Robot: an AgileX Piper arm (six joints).
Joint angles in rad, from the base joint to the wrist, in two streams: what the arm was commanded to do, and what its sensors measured. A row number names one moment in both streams.
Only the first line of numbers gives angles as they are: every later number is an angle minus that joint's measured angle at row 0.
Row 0, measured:
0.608 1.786 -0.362 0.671 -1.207 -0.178
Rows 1 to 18, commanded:
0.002 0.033 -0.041 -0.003 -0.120 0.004
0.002 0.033 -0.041 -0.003 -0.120 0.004
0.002 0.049 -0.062 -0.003 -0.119 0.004
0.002 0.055 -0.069 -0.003 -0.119 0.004
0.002 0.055 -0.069 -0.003 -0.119 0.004
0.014 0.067 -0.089 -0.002 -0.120 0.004
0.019 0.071 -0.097 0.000 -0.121 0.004
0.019 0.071 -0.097 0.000 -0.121 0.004
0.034 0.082 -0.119 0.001 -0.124 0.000
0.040 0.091 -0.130 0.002 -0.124 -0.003
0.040 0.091 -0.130 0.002 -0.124 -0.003
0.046 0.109 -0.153 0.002 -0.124 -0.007
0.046 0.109 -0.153 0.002 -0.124 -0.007
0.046 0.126 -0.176 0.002 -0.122 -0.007
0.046 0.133 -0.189 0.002 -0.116 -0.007
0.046 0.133 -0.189 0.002 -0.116 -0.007
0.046 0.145 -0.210 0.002 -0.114 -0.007
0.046 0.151 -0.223 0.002 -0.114 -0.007
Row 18, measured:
0.042 0.139 -0.191 0.006 -0.005 -0.001
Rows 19 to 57, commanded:
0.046 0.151 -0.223 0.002 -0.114 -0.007
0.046 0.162 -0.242 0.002 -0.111 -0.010
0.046 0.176 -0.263 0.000 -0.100 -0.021
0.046 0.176 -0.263 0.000 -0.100 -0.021
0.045 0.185 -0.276 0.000 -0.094 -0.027
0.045 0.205 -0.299 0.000 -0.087 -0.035
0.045 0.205 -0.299 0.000 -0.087 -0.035
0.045 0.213 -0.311 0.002 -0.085 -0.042
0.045 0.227 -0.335 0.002 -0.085 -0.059
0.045 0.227 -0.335 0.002 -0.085 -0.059
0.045 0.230 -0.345 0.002 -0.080 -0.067
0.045 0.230 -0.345 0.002 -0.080 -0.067
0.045 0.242 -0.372 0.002 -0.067 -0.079
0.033 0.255 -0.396 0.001 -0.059 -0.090
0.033 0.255 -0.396 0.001 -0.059 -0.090
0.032 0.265 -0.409 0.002 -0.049 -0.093
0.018 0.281 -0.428 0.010 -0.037 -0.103
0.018 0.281 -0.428 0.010 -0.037 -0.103
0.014 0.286 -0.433 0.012 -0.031 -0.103
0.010 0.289 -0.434 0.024 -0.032 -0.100
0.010 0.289 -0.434 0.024 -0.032 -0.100
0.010 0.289 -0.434 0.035 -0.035 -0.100
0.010 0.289 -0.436 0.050 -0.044 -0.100
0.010 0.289 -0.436 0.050 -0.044 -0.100
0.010 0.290 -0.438 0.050 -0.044 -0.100
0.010 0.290 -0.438 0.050 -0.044 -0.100
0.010 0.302 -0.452 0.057 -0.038 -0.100
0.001 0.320 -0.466 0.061 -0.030 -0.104
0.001 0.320 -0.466 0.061 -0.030 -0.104
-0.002 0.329 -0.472 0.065 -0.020 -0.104
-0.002 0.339 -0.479 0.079 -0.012 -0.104
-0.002 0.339 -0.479 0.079 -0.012 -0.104
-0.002 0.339 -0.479 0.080 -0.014 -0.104
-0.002 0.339 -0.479 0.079 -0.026 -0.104
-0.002 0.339 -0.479 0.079 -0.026 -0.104
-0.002 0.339 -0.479 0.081 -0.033 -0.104
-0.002 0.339 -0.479 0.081 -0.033 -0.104
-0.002 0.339 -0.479 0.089 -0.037 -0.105
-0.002 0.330 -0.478 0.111 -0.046 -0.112
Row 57, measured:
0.012 0.342 -0.456 0.067 0.004 -0.096
